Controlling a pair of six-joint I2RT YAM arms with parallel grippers.
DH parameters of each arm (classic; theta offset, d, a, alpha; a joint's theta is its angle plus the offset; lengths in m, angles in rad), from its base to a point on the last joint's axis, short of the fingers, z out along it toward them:
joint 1: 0 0.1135 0.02 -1.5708
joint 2: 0 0 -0.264 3.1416
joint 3: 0.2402 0 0.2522 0
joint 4: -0.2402 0 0.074 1.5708
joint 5: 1.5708 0 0 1.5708
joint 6: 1.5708 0.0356 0 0
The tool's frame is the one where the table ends.
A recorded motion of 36 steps. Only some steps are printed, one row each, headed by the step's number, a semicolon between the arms.
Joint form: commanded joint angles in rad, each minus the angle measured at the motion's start. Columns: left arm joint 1, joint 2, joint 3, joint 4, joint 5, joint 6; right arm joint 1, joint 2, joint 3, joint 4, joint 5, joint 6.
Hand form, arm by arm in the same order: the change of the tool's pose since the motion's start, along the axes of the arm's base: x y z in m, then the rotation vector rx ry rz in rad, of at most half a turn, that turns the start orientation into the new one. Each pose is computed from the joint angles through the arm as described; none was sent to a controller.
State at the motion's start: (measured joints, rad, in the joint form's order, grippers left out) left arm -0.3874 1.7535 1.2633 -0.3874 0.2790 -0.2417; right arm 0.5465 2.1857 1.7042 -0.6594 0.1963 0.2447
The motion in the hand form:
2: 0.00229 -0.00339 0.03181 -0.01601 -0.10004 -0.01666; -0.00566 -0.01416 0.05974 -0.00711 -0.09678 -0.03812
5: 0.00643 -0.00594 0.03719 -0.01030 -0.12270 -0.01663; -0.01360 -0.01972 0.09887 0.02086 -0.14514 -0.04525
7: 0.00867 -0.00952 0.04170 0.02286 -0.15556 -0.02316; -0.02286 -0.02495 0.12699 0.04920 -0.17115 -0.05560
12: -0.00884 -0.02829 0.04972 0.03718 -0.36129 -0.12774; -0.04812 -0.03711 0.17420 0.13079 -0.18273 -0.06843
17: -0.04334 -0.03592 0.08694 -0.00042 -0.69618 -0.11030; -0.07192 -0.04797 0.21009 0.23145 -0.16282 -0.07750
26: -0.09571 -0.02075 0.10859 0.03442 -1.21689 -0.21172; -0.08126 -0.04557 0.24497 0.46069 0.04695 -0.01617
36: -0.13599 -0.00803 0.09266 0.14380 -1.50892 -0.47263; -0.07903 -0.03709 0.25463 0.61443 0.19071 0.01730
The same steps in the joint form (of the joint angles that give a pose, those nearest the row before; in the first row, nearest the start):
2: -0.0069 -0.0339 0.0621 -0.0038 -0.0106 0.0238; -0.0157 -0.1161 0.0413 -0.0768 0.0598 -0.0054
5: -0.0099 -0.0231 0.0912 -0.0053 -0.0228 0.0315; -0.0172 -0.1821 0.0873 -0.1335 0.0629 -0.0024
7: -0.0190 -0.0155 0.1156 -0.0114 -0.0564 0.0604; -0.0172 -0.2327 0.1196 -0.1826 0.0584 0.0113
12: -0.0849 -0.0812 0.0210 0.1722 -0.0918 0.1694; -0.0157 -0.3340 0.1640 -0.2853 0.0110 0.0559
17: -0.1586 -0.2406 -0.1140 0.4581 -0.2053 0.2370; -0.0157 -0.4076 0.2146 -0.3820 -0.0657 0.1141
26: -0.2032 -0.4494 -0.3733 0.9071 -0.1902 0.5511; -0.0264 -0.3328 0.4794 -0.6179 -0.3691 0.2016
36: -0.2231 -0.5890 -0.5683 1.0562 -0.0031 0.8659; -0.0280 -0.2543 0.6337 -0.7105 -0.5688 0.2691

